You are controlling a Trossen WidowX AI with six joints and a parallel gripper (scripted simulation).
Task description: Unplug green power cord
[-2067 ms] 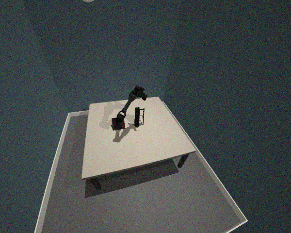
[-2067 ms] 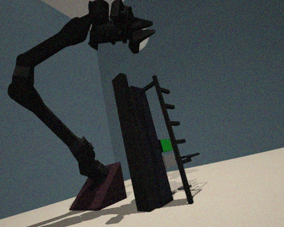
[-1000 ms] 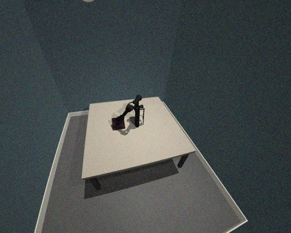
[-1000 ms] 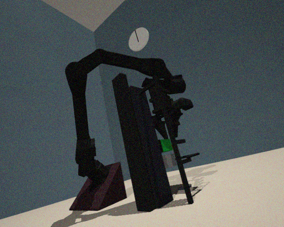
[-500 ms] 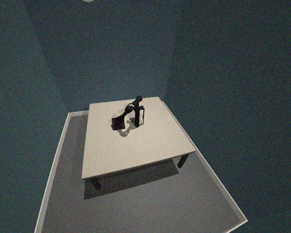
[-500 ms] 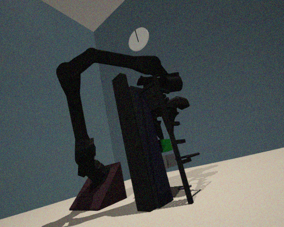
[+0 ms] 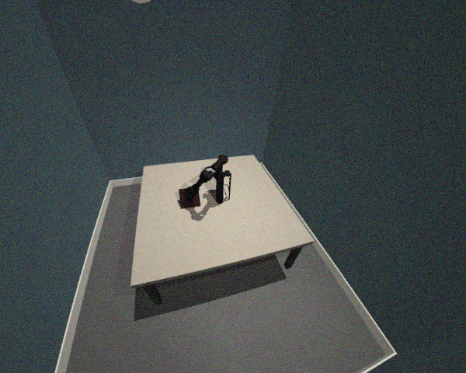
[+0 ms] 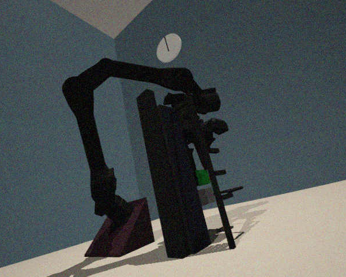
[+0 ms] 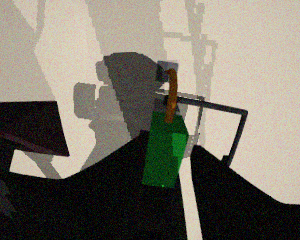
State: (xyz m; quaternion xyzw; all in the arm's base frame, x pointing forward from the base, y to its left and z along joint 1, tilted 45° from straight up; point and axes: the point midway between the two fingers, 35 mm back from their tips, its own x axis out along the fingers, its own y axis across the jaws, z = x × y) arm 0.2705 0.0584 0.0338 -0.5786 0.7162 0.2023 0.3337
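Now: gripper tip 30 mm to the left of the green plug and 10 mm above it. The rest, counted from my gripper tip: thin black bar (110 mm to the right, 60 mm ahead).
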